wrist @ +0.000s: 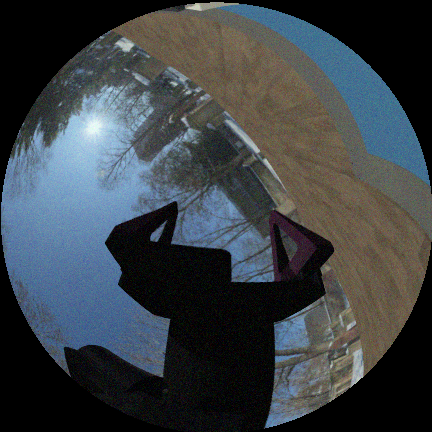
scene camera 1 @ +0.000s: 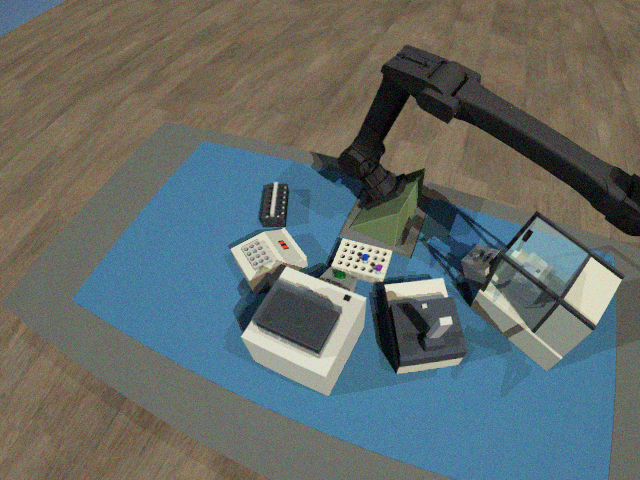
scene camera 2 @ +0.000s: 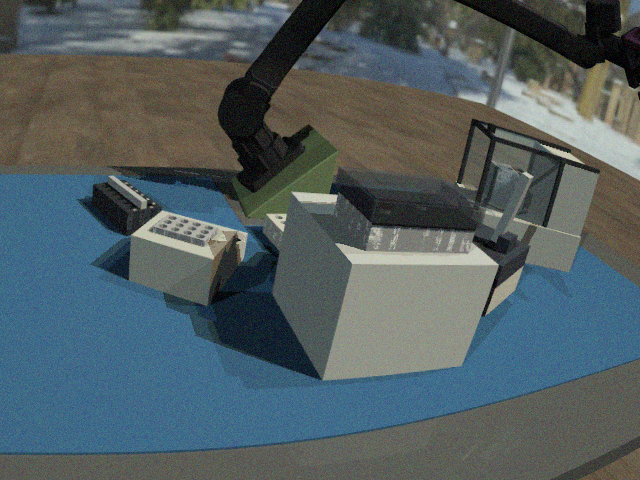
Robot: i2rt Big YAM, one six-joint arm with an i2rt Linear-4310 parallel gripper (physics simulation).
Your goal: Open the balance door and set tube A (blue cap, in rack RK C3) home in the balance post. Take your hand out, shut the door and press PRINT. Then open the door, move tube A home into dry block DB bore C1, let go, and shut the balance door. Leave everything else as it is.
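Frame: origin at the arm's base, x ahead, y right, z down, level; millimetres.
Seen in the pictures: gripper, fingertip midpoint: [wrist: 224,209]; arm's base, origin of the base link: [scene camera 1: 387,193] [scene camera 2: 272,166].
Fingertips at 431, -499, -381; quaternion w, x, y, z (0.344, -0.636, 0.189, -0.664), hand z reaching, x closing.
Note:
Offsets run from my fingertips to a thing's middle, as dx, dy, dz. "pt": to the spot under its first point.
My gripper [wrist: 224,209] is open and empty in the wrist view, pointed at the surroundings and away from the equipment. The arm reaches out past the right side of both scene views. Tube A's blue cap {-219, +487, +385} [scene camera 1: 365,257] shows in the white rack {-228, +498, +420} [scene camera 1: 343,257] [scene camera 2: 275,229]; its body is hidden. The glass-sided balance [scene camera 1: 594,289] [scene camera 2: 578,201] stands at the right; whether its door is open or shut is unclear. The dry block {-148, +710, +400} [scene camera 1: 294,253] [scene camera 2: 170,268], with a grid of bores and a red display, is at the left. The PRINT button cannot be made out.
A purple cap {-202, +449, +385} [scene camera 1: 378,267] is in the rack. A large white box with a dark lid {-30, +528, +340} [scene camera 1: 299,316] [scene camera 2: 403,310] and a dark-topped device {pt -14, +323, +355} [scene camera 1: 408,351] stand in front. A small grey box {pt -270, +225, +362} [scene camera 1: 478,266] is beside the balance. A black strip holder {-320, +782, +411} [scene camera 1: 266,206] [scene camera 2: 111,209] lies behind the dry block.

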